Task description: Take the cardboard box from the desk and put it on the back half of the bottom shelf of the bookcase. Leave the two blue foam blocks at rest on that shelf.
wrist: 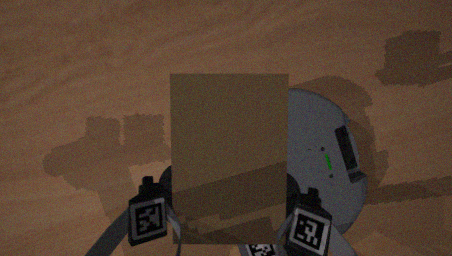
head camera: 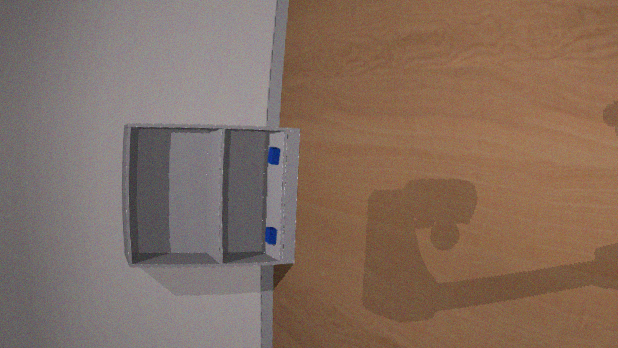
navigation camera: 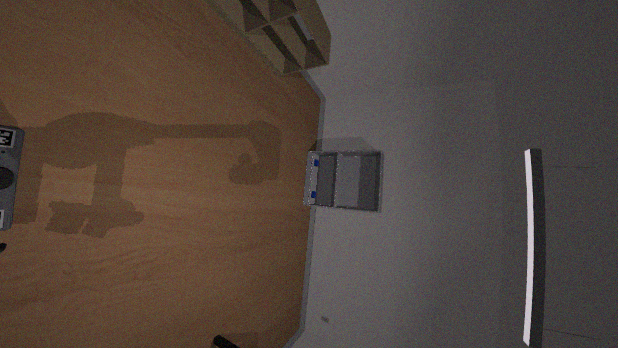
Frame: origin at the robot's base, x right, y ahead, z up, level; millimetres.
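Seen in the pictures: gripper, fingertip midpoint: (wrist: 229,187).
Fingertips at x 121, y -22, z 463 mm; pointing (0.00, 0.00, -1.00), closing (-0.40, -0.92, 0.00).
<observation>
A point is followed by its place in that frame.
The cardboard box (wrist: 230,125) @[x 169, y -41, z 513 mm] is between the two fingers of my gripper (wrist: 229,187) @[x 121, y -22, z 463 mm] in the wrist view, above the wooden floor and beside my base. My gripper is shut on it, one finger at each side; the fingertips are partly hidden. The grey bookcase (head camera: 291,200) @[x -197, y 2486, z 36 mm] (navigation camera: 308,185) @[x -71, y 2481, z 63 mm] stands against the wall; the head and navigation views are turned on their sides. One blue foam block (head camera: 274,155) @[x 58, y 2518, z 134 mm] (navigation camera: 313,194) @[x 54, y 2523, z 133 mm] and another blue foam block (head camera: 270,235) @[x -407, y 2548, z 139 mm] (navigation camera: 316,162) @[x -419, y 2554, z 133 mm] rest apart, near opposite ends of the bottom shelf (head camera: 274,200) @[x -203, y 2578, z 100 mm] (navigation camera: 314,178) @[x -182, y 2594, z 100 mm]. The desk is not recognisable in these views.
My round grey base (wrist: 320,200) shows below the box. A tan shelf unit (navigation camera: 322,27) @[x -1520, y 1413, z 610 mm] stands by the wall to one side of the bookcase. A dark bar-like object (navigation camera: 226,342) @[x 1232, y 1066, z 118 mm] shows at the navigation view's bottom edge. A light bar (navigation camera: 530,245) @[x 234, y 1566, z 2077 mm] hangs high up.
</observation>
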